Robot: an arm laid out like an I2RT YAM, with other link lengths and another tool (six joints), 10 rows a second.
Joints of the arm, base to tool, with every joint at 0 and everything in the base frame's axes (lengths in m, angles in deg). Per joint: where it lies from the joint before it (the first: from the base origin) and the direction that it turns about. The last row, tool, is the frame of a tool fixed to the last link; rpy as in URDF.
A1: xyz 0 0 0.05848 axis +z
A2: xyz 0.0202 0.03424 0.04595 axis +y
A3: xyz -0.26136 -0.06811 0 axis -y
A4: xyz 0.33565 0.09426 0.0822 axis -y
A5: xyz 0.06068 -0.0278 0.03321 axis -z
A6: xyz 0.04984 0 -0.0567 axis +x
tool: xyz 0.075 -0.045 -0.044 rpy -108 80 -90
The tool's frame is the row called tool.
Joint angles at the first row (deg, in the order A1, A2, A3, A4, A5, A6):
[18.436 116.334 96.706 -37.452 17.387 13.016]
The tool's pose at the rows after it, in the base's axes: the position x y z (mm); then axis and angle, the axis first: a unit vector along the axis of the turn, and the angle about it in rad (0 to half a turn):
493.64, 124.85, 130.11, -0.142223, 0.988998, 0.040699, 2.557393
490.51, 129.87, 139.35, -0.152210, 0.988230, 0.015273, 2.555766
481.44, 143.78, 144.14, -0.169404, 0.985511, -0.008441, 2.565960
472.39, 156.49, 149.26, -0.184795, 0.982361, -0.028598, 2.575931
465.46, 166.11, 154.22, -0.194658, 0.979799, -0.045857, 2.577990
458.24, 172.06, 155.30, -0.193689, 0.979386, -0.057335, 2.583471
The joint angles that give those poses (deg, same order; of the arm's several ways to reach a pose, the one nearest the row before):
[18.939 116.246 97.887 -38.567 19.682 12.185]
[20.294 116.246 98.781 -39.681 22.764 11.464]
[22.808 116.246 98.957 -40.926 25.933 11.114]
[25.103 116.246 99.241 -42.326 28.644 10.940]
[26.895 116.268 99.569 -43.354 31.026 11.005]
[28.119 116.333 99.569 -44.490 32.774 12.119]

